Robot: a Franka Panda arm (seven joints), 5 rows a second.
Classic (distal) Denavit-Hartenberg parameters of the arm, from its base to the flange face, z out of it. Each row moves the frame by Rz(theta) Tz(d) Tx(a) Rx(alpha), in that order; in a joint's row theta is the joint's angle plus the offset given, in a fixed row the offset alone. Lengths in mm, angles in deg.
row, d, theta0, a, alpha
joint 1, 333, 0, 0, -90
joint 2, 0, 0, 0, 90
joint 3, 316, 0, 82.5, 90
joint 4, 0, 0, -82.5, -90
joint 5, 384, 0, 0, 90
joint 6, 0, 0, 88, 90
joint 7, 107, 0, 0, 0
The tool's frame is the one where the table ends.
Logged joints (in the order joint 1, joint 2, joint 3, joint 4, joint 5, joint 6, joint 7), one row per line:
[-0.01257 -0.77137 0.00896 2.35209 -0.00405 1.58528 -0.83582]
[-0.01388 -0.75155 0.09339 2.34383 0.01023 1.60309 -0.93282]
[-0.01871 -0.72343 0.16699 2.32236 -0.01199 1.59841 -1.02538]
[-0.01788 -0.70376 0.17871 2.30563 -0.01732 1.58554 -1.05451]
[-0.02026 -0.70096 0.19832 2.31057 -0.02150 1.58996 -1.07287]
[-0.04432 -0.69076 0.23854 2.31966 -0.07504 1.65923 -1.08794]
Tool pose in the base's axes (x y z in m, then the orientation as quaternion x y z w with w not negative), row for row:
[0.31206 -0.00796 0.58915 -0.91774 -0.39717 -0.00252 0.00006]
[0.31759 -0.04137 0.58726 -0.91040 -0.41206 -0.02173 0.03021]
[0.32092 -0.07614 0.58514 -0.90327 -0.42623 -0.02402 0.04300]
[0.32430 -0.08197 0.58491 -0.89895 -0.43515 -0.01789 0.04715]
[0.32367 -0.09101 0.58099 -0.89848 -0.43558 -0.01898 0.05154]
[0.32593 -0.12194 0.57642 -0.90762 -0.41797 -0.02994 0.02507]
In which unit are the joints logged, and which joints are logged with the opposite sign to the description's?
The joints are logged in radians. Opposite sign: joint 3, joint 4.
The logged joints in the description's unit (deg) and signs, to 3 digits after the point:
[-0.720 -44.196 -0.513 -134.765 -0.232 90.830 -47.889]
[-0.795 -43.061 -5.351 -134.292 0.586 91.850 -53.447]
[-1.072 -41.449 -9.568 -133.061 -0.687 91.582 -58.750]
[-1.024 -40.322 -10.239 -132.103 -0.992 90.845 -60.419]
[-1.161 -40.162 -11.363 -132.386 -1.232 91.098 -61.471]
[-2.539 -39.578 -13.667 -132.907 -4.299 95.067 -62.334]

